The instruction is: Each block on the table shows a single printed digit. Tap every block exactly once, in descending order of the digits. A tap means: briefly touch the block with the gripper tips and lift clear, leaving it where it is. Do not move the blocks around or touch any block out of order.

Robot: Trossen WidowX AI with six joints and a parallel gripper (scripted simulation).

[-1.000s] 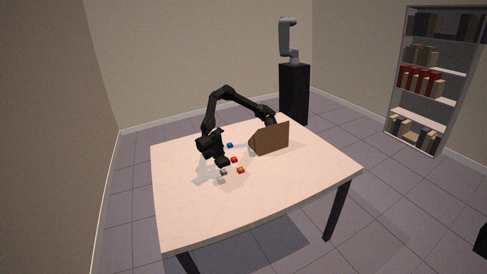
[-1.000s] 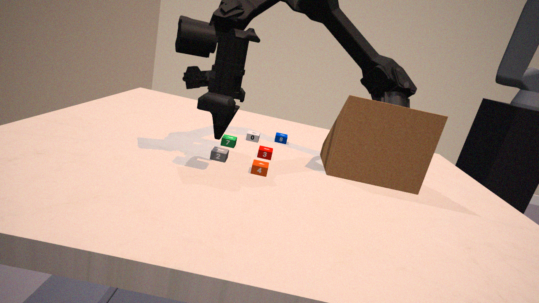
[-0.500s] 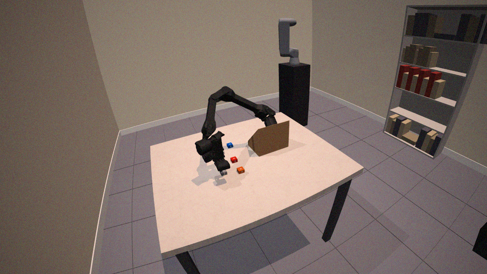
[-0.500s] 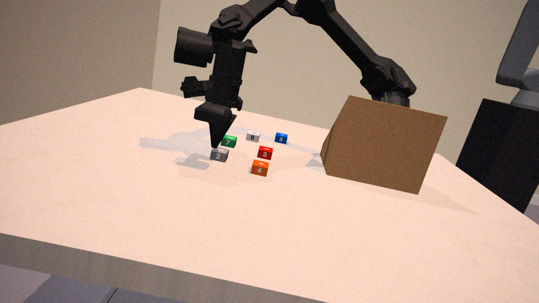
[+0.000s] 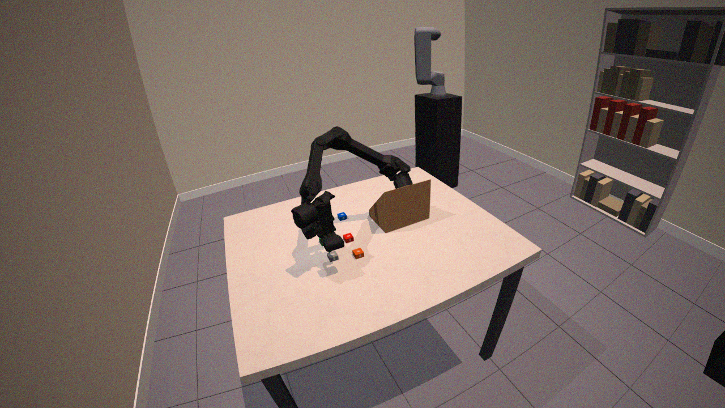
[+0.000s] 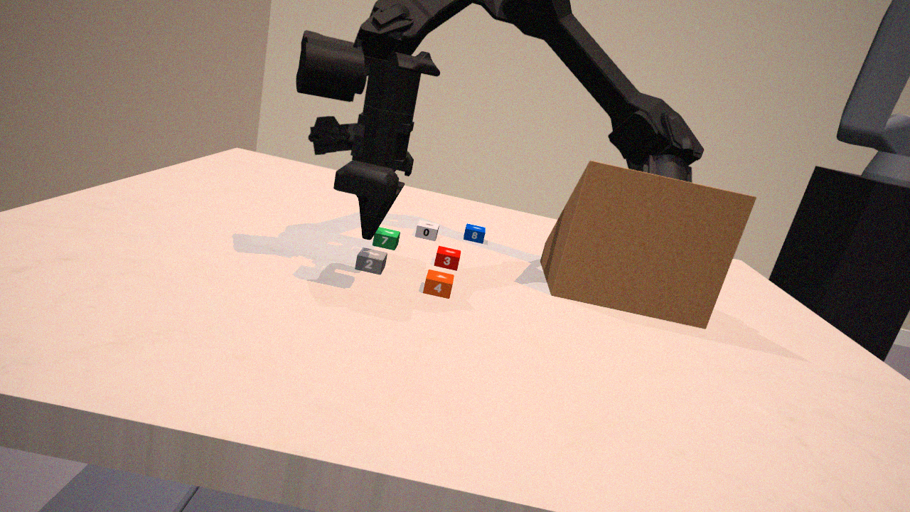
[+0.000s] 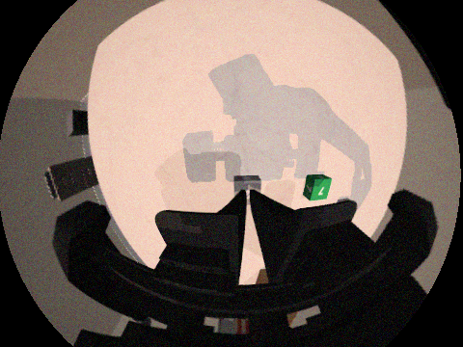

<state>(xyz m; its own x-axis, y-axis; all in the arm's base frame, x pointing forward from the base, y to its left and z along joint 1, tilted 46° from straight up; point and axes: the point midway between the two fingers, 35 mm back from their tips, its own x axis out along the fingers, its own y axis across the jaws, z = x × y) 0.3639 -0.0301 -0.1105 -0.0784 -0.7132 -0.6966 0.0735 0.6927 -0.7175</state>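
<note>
My gripper tip is 1 cm past the grey block and 3 cm above it. From my gripper tip the other things lie so: red block: 11 cm behind, 7 cm to the right, 3 cm below; green block: 2 cm behind, 11 cm to the right, 3 cm below; orange block: 10 cm behind, 3 cm to the left, 3 cm below.
</note>
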